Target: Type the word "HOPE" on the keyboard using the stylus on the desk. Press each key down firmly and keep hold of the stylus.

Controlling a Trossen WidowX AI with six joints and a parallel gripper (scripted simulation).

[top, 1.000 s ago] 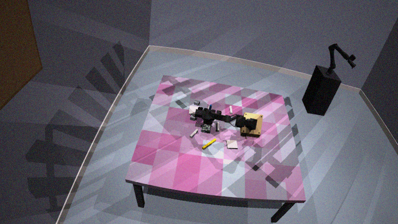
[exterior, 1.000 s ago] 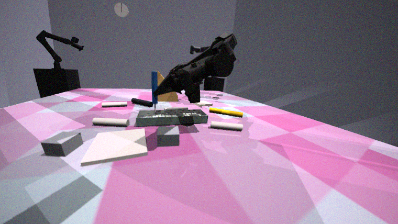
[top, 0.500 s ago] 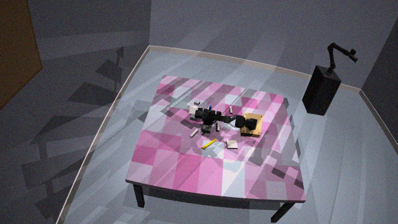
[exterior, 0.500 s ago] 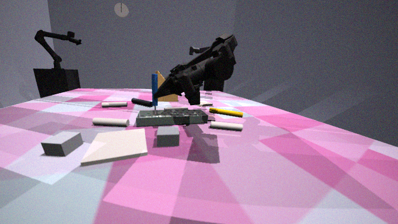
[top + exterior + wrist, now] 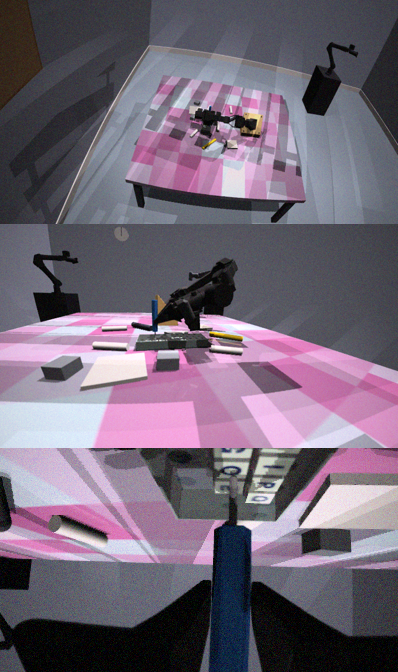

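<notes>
Right now my gripper tip is 11 cm short of the white flat plate, 8 cm to the left of it and 7 cm above it. Round my gripper tip: black cylinder (22 cm behind, 6 cm below, 4 cm to the right); then yellow cylinder (29 cm to the left, 7 cm below, 2 cm behind); then blue stylus (2 cm below).
</notes>
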